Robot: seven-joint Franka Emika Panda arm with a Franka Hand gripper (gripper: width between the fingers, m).
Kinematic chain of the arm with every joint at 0, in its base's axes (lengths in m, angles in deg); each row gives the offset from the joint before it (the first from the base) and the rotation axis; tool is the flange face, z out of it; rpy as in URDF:
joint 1: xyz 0 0 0.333 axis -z
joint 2: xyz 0 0 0 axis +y
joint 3: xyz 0 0 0.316 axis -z
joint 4: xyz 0.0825 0 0 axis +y
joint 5: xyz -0.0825 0 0.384 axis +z
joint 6: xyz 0 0 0 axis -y
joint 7: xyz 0.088 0 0 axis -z
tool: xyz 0 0 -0.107 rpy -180 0 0
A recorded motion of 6 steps. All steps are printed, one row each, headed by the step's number.
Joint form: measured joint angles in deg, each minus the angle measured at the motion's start. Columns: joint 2, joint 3, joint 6, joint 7, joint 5, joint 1, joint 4.
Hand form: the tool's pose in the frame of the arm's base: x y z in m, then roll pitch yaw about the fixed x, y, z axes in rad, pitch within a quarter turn. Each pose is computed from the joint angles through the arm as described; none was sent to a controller.
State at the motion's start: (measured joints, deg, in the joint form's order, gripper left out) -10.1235 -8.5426 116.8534 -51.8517 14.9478 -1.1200 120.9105
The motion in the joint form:
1: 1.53 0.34 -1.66 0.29 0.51 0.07 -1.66
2: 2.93 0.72 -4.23 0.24 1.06 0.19 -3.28
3: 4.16 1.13 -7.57 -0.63 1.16 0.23 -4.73
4: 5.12 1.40 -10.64 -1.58 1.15 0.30 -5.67
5: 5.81 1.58 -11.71 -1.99 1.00 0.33 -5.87
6: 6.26 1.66 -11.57 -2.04 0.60 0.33 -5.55
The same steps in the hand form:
1: 0.5102 0.1019 0.5007 -3.0484 -0.2217 0.9445
2: 0.5149 0.0997 0.4979 -3.0076 -0.2065 0.9357
3: 0.5168 0.0974 0.4941 -2.9649 -0.1801 0.9485
4: 0.5166 0.0956 0.4889 -2.9241 -0.1533 0.9654
5: 0.5173 0.0939 0.4829 -2.9047 -0.1379 0.9715
6: 0.5179 0.0924 0.4763 -2.9004 -0.1265 0.9722

